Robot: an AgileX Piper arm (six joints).
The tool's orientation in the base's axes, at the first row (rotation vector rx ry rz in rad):
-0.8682 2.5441 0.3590
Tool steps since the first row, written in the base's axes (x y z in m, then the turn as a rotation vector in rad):
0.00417 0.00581 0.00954 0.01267 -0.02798 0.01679
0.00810 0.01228 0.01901 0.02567 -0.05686 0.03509
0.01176 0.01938 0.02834 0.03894 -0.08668 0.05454
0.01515 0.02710 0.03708 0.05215 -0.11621 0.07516
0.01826 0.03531 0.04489 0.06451 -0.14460 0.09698
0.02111 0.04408 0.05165 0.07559 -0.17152 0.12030
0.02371 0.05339 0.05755 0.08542 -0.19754 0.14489
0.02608 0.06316 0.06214 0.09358 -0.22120 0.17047
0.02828 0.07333 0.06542 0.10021 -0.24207 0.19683
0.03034 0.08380 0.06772 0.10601 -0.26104 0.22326
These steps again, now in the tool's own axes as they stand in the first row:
-0.01048 0.00285 -0.00491 -0.00246 -0.02779 -0.02114
-0.02111 0.00635 -0.00959 -0.00540 -0.05633 -0.04384
-0.03180 0.01049 -0.01400 -0.00859 -0.08563 -0.06780
-0.04234 0.01522 -0.01774 -0.01243 -0.11456 -0.09271
-0.05250 0.02040 -0.02057 -0.01683 -0.14195 -0.11850
-0.06226 0.02607 -0.02236 -0.02178 -0.16725 -0.14546
-0.07172 0.03223 -0.02328 -0.02691 -0.19093 -0.17359
-0.08064 0.03875 -0.02294 -0.03253 -0.21165 -0.20222
-0.08903 0.04554 -0.02137 -0.03888 -0.22917 -0.23098
-0.09701 0.05256 -0.01886 -0.04565 -0.24469 -0.25936

